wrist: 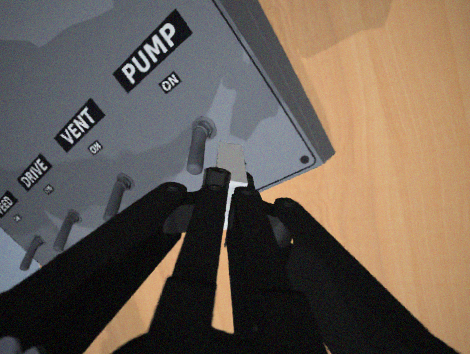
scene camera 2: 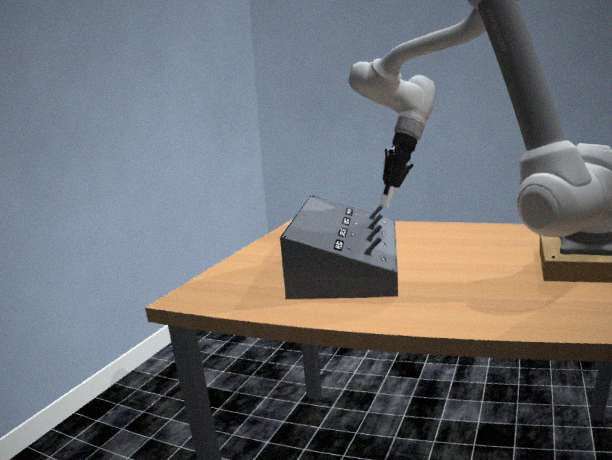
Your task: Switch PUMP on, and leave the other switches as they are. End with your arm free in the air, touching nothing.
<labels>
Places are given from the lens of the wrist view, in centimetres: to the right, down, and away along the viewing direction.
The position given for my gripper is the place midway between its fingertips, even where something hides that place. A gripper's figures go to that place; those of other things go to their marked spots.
my gripper [wrist: 227, 161]: 0, -1, 20
grey sloped switch box [wrist: 99, 99]: -12, -7, 26
</labels>
